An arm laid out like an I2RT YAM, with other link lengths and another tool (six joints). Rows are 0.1 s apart.
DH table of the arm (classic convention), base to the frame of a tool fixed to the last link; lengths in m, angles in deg. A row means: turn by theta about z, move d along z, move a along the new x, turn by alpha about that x. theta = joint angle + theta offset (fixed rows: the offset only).
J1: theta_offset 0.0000; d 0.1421; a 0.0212; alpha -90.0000
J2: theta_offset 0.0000; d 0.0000; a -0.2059; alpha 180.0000
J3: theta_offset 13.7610; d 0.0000; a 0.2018; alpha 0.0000
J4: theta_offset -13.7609; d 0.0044; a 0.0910; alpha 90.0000
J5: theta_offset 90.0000; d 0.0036; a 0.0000; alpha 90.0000
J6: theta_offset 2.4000; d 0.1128; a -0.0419; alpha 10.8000
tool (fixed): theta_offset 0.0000; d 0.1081; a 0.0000; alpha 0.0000
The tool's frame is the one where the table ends.
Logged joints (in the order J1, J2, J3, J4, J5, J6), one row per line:
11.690, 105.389, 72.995, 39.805, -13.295, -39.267
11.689, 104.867, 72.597, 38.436, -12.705, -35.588
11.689, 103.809, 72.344, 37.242, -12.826, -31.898
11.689, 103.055, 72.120, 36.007, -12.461, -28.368
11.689, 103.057, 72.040, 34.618, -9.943, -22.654
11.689, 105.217, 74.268, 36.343, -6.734, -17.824
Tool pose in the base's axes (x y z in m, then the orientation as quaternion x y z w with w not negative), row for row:
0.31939, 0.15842, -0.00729, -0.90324, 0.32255, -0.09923, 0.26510
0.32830, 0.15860, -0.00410, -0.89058, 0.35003, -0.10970, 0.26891
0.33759, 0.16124, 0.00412, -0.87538, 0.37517, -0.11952, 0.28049
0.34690, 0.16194, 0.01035, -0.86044, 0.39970, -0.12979, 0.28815
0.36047, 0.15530, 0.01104, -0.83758, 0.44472, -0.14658, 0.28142
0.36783, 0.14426, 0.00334, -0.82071, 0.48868, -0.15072, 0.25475
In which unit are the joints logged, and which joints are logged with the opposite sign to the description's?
The joints are logged in degrees. Opposite sign: J4.
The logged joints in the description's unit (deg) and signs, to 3 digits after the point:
11.690, 105.389, 72.995, -39.805, -13.295, -39.267
11.689, 104.867, 72.597, -38.436, -12.705, -35.588
11.689, 103.809, 72.344, -37.242, -12.826, -31.898
11.689, 103.055, 72.120, -36.007, -12.461, -28.368
11.689, 103.057, 72.040, -34.618, -9.943, -22.654
11.689, 105.217, 74.268, -36.343, -6.734, -17.824

